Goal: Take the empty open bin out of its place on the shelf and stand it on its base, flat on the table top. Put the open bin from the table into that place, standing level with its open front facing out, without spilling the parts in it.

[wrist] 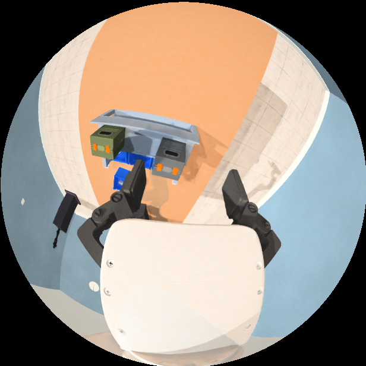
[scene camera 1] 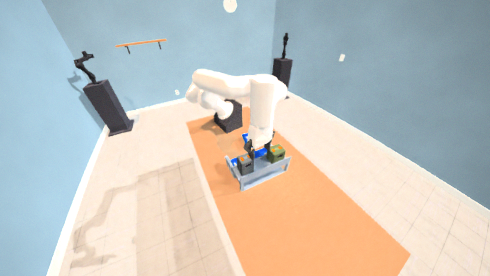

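Observation:
My gripper is open and empty, above the shelf's bin side in scene camera 1. A blue open bin stands on the orange surface, apart from the shelf; the arm partly hides it in scene camera 1, and a pale thing shows inside it in the wrist view. The grey-blue shelf holds blue bins side by side under its top. Two of them show in the wrist view, another blue bin at the left end in scene camera 1. Which is empty cannot be told.
A dark grey box and an olive green box with orange latches stand on top of the shelf, near its two ends. The orange surface extends beyond the shelf. The arm's dark base block stands behind.

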